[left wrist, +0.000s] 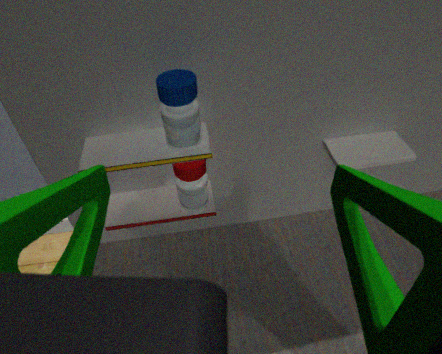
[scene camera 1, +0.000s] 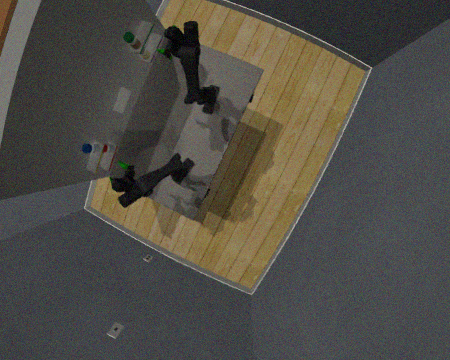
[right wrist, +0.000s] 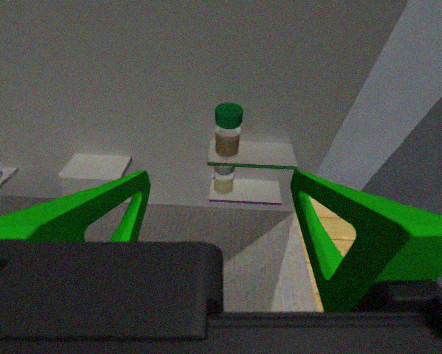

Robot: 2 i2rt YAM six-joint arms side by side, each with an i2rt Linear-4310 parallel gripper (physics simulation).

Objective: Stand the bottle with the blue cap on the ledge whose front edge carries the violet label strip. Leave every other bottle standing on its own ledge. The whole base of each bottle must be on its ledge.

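Places are measured from the left arm's base along level axes (x back, y right, z up), in millimetres.
Pixels of known places: left gripper, fingertip midpoint: [left wrist: 220,178] [scene camera 1: 114,169]; right gripper, fingertip midpoint: [scene camera 1: 160,40] [right wrist: 220,178]; right arm's base, link origin: [scene camera 1: 211,99].
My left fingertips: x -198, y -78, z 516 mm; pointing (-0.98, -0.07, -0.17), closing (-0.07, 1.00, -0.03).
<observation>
Behind a point stands the place of what it marks.
The blue-capped bottle [scene camera 1: 87,148] @[y -153, x -478, z 405 mm] [left wrist: 181,122] @[y -155, x -463, z 352 mm] stands upright at the right end of the yellow-strip ledge [scene camera 1: 93,162] @[y -256, x -466, z 300 mm] [left wrist: 120,147] @[y -259, x -469, z 300 mm]. The violet-strip ledge [right wrist: 256,192] @[y 591, x -658, z 160 mm] is the lower one in the right wrist view; a bottle with pale yellow contents [scene camera 1: 145,56] @[y 483, x -624, z 201 mm] [right wrist: 223,185] @[y 503, x -622, z 201 mm] stands at its left end, its top partly hidden by the ledge above. My left gripper [scene camera 1: 118,173] @[y -78, x -198, z 516 mm] [left wrist: 220,178] @[y -78, x -198, z 516 mm] is open and empty, in front of and apart from the blue-capped bottle. My right gripper [scene camera 1: 167,39] @[y 560, x -381, z 505 mm] [right wrist: 220,178] @[y 560, x -381, z 505 mm] is open and empty, in front of and apart from the violet-strip ledge.
A red-capped bottle [scene camera 1: 105,148] @[y -143, x -464, z 261 mm] [left wrist: 192,192] @[y -152, x -458, z 213 mm] stands on the red-strip ledge [left wrist: 137,205] @[y -262, x -468, z 160 mm] below. A green-capped bottle [scene camera 1: 129,37] @[y 502, x -631, z 405 mm] [right wrist: 228,132] @[y 508, x -622, z 368 mm] stands on the green-strip ledge [right wrist: 267,154] @[y 594, x -662, z 300 mm] above the violet one. A bare middle ledge [scene camera 1: 121,100] @[y 166, x -567, z 230 mm] [left wrist: 372,148] @[y 172, x -565, z 230 mm] [right wrist: 95,166] @[y 169, x -563, z 230 mm] sits between both pairs.
</observation>
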